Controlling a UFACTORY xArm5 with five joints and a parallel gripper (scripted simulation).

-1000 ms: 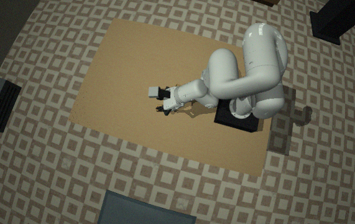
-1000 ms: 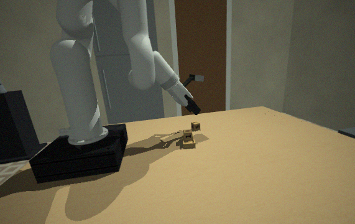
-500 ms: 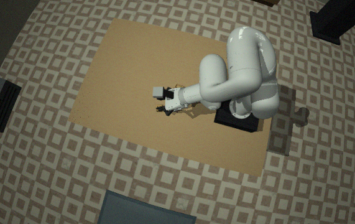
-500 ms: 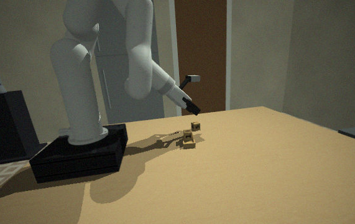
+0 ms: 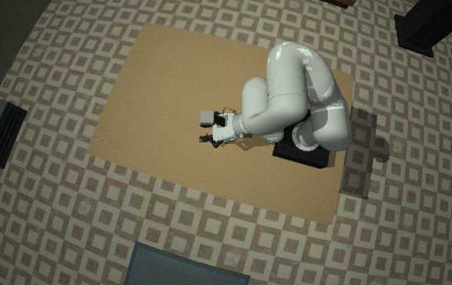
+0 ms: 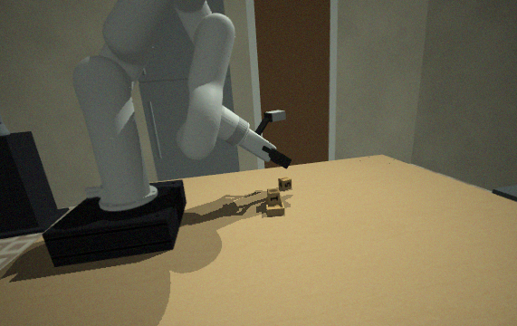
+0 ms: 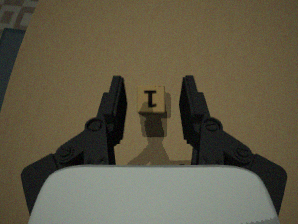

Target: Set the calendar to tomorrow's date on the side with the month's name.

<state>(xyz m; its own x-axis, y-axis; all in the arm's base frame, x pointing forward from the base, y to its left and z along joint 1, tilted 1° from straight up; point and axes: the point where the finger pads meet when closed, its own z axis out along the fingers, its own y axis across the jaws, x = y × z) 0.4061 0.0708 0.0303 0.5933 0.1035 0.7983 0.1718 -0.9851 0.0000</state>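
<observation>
Now: hand 20 mm short of the wooden date cube, 10 mm to the right of it and 80 mm above it. The rest, counted from my hand: wooden calendar tray 60 mm behind, 110 mm to the right, 90 mm below.
</observation>
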